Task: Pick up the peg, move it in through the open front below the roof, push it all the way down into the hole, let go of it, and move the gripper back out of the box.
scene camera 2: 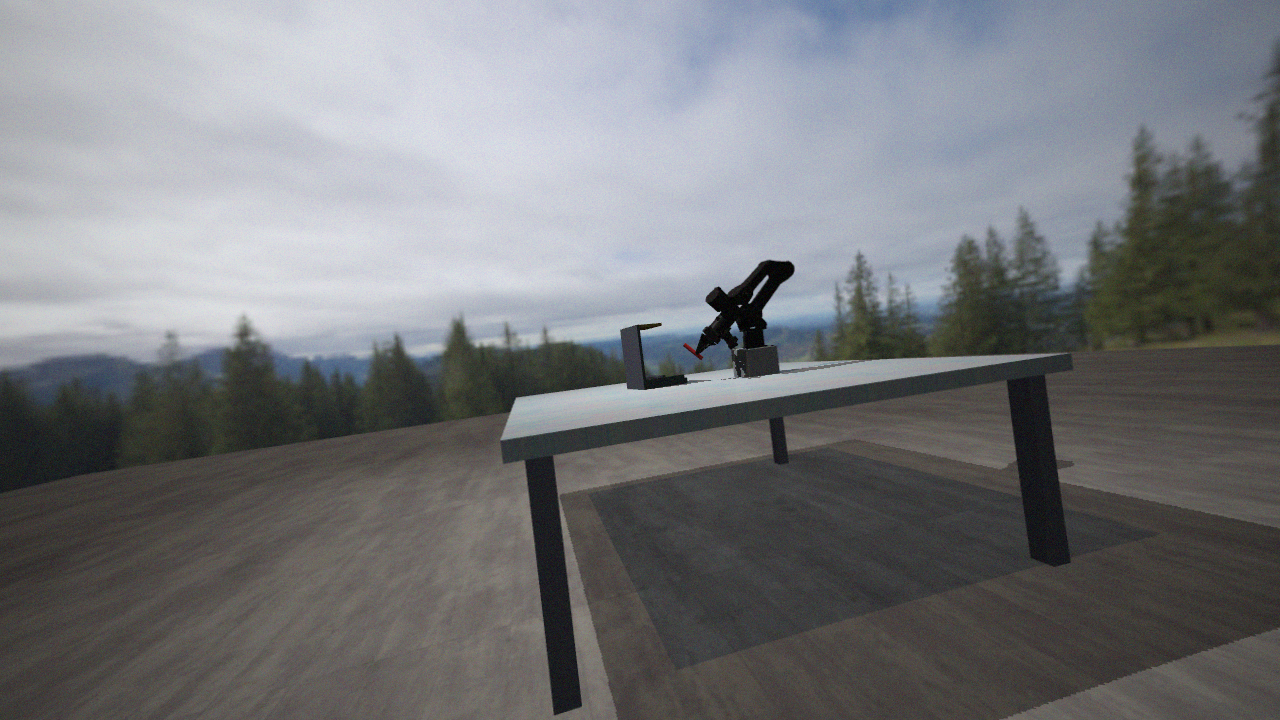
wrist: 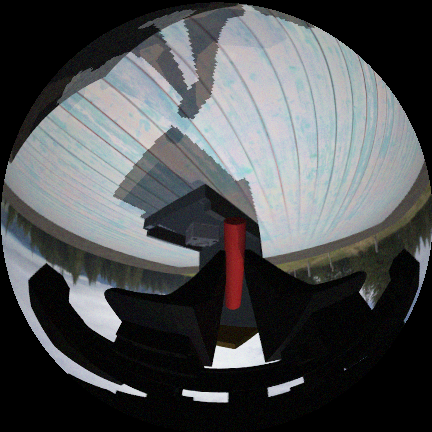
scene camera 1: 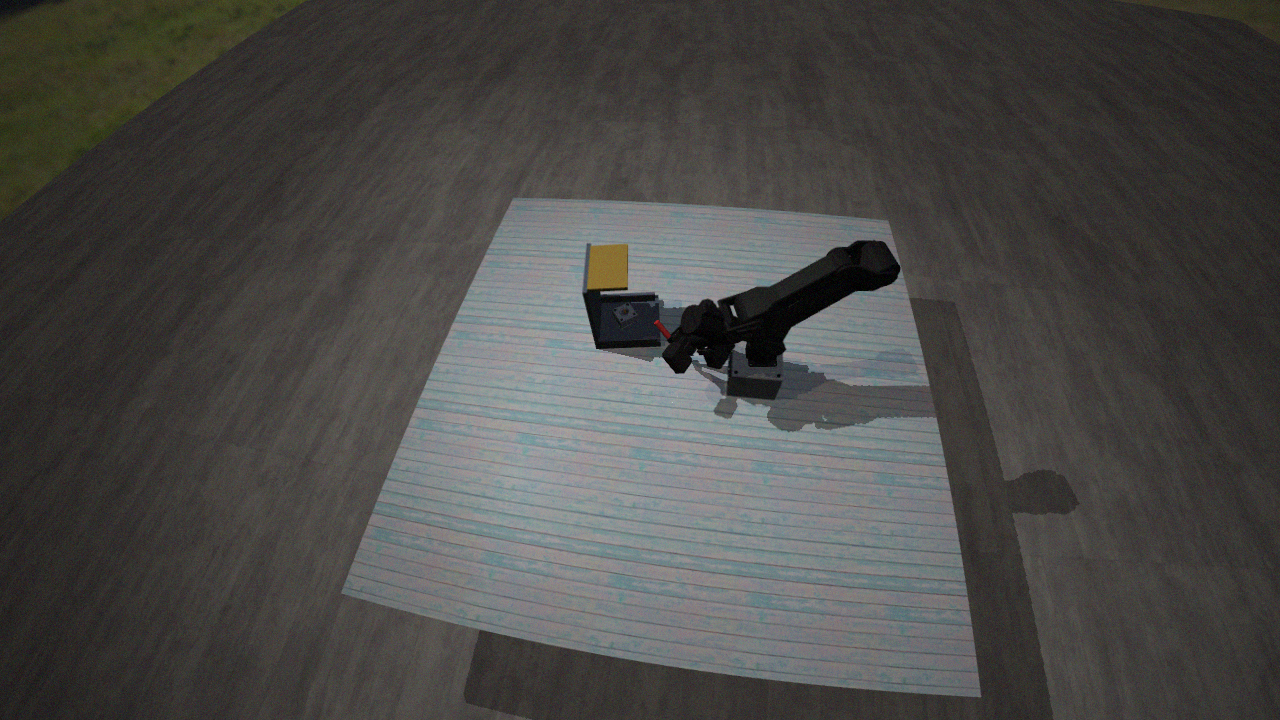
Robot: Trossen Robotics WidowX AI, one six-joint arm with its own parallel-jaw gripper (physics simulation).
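Pixels of known places: gripper, fingertip midpoint: (scene camera 2: 696, 354) (wrist: 234, 255) (scene camera 1: 670, 338); arm's base at its link origin: (scene camera 2: 754, 347) (scene camera 1: 761, 354).
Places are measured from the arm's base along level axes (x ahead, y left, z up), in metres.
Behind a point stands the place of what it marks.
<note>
The red peg (scene camera 1: 661, 328) @[x 0.231, y -0.053, z 0.031 m] (scene camera 2: 692, 351) @[x 0.225, y -0.046, z 0.012 m] (wrist: 234, 272) @[x 0.212, y -0.046, z 0.013 m] is tilted and held above the table. My gripper (scene camera 1: 670, 340) @[x 0.212, y -0.045, z 0.001 m] (scene camera 2: 699, 350) @[x 0.212, y -0.045, z 0.001 m] (wrist: 234, 255) @[x 0.212, y -0.045, z 0.001 m] is shut on it, outside the box. The dark box (scene camera 1: 626, 335) @[x 0.326, y -0.121, z -0.091 m] (scene camera 2: 633, 358) @[x 0.408, y -0.147, z 0.013 m] (wrist: 172, 215) @[x 0.244, y -0.159, z -0.078 m] stands left of the gripper in both scene views, under its yellow roof (scene camera 1: 608, 266) @[x 0.353, y -0.163, z 0.125 m] (scene camera 2: 647, 325) @[x 0.361, y -0.095, z 0.121 m] (wrist: 234, 336) @[x 0.335, y -0.113, z 0.116 m]. The grey block with the hole (scene camera 1: 624, 312) @[x 0.333, y -0.181, z -0.068 m] (wrist: 201, 234) @[x 0.311, y -0.158, z -0.067 m] sits on the box floor and is empty in scene camera 1. In the wrist view the hole's opening is hidden.
The arm's grey base (scene camera 1: 753, 376) @[x 0.024, y 0.056, z -0.004 m] (scene camera 2: 760, 360) @[x 0.026, y 0.060, z -0.046 m] stands on the pale striped table (scene camera 1: 662, 519) @[x 0.228, y 0.353, z -0.099 m] (scene camera 2: 608, 407) @[x 0.650, y 0.298, z -0.099 m] (wrist: 310, 125) @[x 0.214, y 0.051, z -0.099 m], right of the box in the scene views. The box has a tall back wall and low side rims. Dark shadows lie around the arm's base.
</note>
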